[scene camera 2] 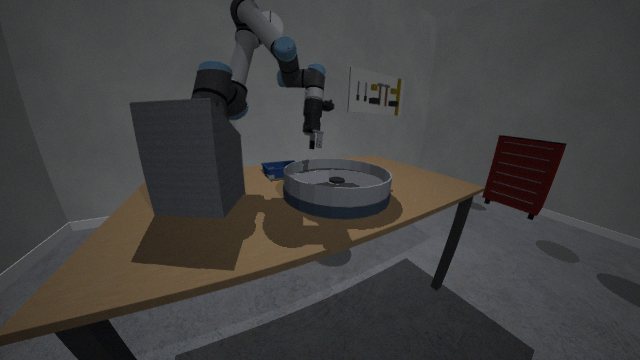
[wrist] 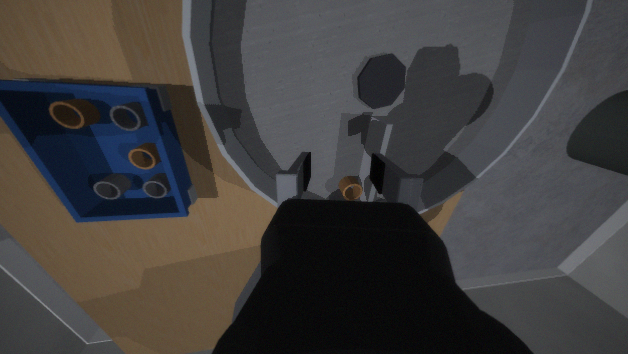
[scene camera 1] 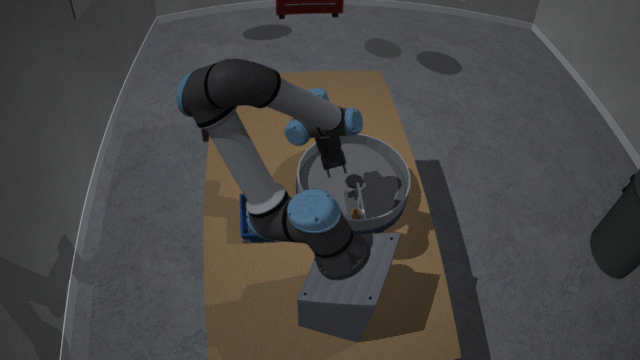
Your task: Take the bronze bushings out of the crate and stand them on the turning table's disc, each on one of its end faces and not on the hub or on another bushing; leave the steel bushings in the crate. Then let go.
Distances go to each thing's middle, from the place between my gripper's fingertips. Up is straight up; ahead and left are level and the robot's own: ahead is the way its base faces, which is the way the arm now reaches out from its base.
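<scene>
Turning table disc [wrist: 290,84]: 120 mm below my hand, 80 mm ahead of it, 70 mm to the right of it. Blue crate [wrist: 71,160]: 150 mm below my hand, 260 mm to the left of it and 110 mm behind it.
</scene>
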